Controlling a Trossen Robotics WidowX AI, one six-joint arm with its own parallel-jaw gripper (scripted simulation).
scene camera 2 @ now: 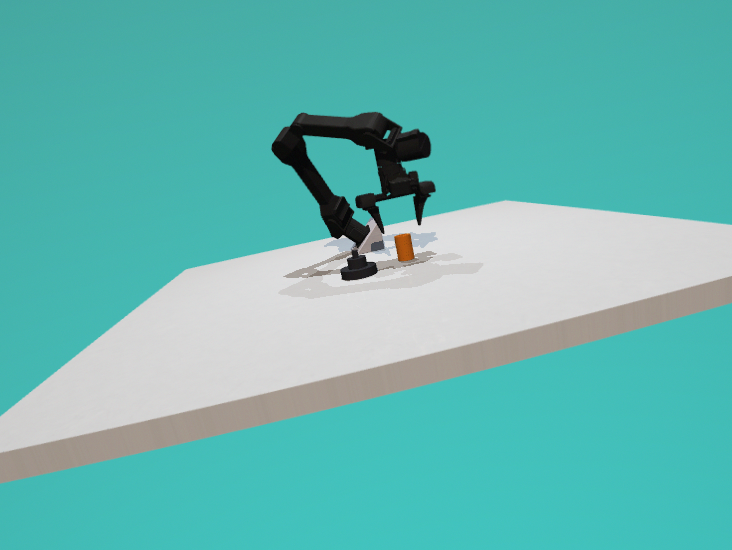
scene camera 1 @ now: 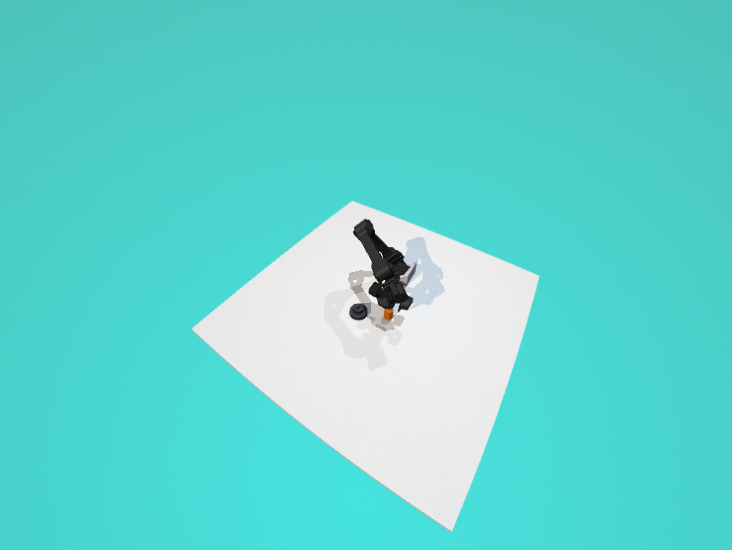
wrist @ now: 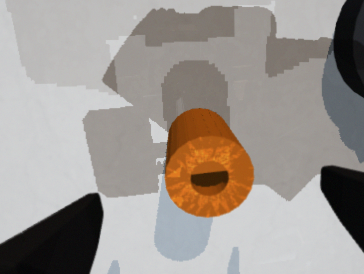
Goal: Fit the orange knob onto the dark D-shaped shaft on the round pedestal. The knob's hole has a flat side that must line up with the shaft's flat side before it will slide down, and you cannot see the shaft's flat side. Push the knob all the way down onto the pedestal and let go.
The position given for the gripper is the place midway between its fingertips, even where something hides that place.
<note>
The gripper (scene camera 2: pixel 401 229) is open, with nothing in its grasp. Also in view: an orange knob (wrist: pixel 208 173).
The gripper shows as well in the wrist view (wrist: pixel 211 190).
</note>
